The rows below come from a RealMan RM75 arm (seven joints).
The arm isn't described. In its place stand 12 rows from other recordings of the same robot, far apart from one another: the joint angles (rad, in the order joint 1, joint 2, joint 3, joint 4, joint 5, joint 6, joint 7), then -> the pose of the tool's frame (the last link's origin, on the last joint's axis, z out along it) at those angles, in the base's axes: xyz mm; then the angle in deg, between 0 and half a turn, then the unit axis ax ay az.
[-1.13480 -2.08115 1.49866 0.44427 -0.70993 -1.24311 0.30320] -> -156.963, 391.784, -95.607, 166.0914, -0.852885, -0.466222, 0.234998
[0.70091 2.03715 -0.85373 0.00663 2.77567 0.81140 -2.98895] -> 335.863, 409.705, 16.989, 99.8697, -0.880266, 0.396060, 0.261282
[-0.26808 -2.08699 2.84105 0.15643 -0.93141 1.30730 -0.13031] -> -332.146, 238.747, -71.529, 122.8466, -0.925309, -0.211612, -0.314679
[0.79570 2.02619 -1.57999 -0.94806 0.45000 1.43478 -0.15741] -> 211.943, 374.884, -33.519, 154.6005, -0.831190, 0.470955, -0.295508
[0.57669 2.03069 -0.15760 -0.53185 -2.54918 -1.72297 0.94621] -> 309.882, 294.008, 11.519, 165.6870, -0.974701, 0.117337, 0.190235
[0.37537 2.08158 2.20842 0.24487 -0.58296 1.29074 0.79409] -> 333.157, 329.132, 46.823, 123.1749, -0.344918, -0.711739, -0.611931
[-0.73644 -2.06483 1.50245 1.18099 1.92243 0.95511 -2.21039] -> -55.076, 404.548, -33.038, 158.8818, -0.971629, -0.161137, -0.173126
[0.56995 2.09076 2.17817 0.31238 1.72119 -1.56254 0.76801] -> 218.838, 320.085, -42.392, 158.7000, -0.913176, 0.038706, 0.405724
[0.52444 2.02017 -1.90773 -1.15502 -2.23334 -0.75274 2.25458] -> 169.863, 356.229, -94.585, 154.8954, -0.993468, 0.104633, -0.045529
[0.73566 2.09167 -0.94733 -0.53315 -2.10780 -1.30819 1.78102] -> 221.038, 364.768, -62.406, 173.5932, -0.939431, 0.324261, 0.111011
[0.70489 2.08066 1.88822 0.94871 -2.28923 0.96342 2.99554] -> 180.029, 429.222, -19.897, 164.8550, -0.610724, -0.753476, -0.243495
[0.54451 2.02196 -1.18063 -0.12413 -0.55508 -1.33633 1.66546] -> 281.692, 363.704, 19.285, 157.9399, -0.564116, 0.548068, 0.617571
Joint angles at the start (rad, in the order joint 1, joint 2, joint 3, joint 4, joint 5, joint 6, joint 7):
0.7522 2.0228 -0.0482 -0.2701 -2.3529 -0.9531 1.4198
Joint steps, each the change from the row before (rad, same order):
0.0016 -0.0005 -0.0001 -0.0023 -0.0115 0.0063 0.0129
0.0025 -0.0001 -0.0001 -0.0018 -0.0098 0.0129 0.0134
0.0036 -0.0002 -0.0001 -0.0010 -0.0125 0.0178 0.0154
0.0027 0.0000 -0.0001 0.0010 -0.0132 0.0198 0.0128
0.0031 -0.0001 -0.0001 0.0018 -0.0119 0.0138 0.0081
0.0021 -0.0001 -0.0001 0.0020 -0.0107 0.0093 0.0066
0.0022 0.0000 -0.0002 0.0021 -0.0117 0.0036 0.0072
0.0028 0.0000 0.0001 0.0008 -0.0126 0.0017 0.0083
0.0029 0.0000 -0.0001 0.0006 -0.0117 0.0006 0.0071
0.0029 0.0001 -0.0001 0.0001 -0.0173 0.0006 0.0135
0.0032 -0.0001 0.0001 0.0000 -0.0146 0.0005 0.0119
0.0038 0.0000 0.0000 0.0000 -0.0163 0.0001 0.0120
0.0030 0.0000 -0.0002 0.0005 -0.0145 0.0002 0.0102
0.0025 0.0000 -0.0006 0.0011 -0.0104 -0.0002 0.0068
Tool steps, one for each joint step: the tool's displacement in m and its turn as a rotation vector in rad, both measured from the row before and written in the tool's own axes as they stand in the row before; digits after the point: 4 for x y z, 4 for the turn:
0.0003 -0.0011 0.0000 0.0060 0.0088 0.0034
0.0000 -0.0016 0.0003 0.0117 0.0081 0.0047
0.0000 -0.0019 0.0007 0.0152 0.0103 0.0046
0.0009 -0.0019 0.0007 0.0162 0.0117 0.0032
0.0005 -0.0008 0.0009 0.0097 0.0099 -0.0008
0.0008 -0.0003 0.0007 0.0058 0.0089 -0.0008
0.0008 0.0006 0.0007 -0.0001 0.0092 -0.0010
0.0004 0.0007 0.0007 -0.0012 0.0088 -0.0014
0.0002 0.0008 0.0007 -0.0021 0.0080 -0.0023
0.0007 0.0007 0.0006 -0.0019 0.0122 0.0002
0.0002 0.0007 0.0006 -0.0016 0.0098 0.0001
0.0002 0.0009 0.0007 -0.0023 0.0109 -0.0014
0.0004 0.0008 0.0006 -0.0020 0.0101 -0.0014
0.0003 0.0009 0.0006 -0.0026 0.0077 -0.0018

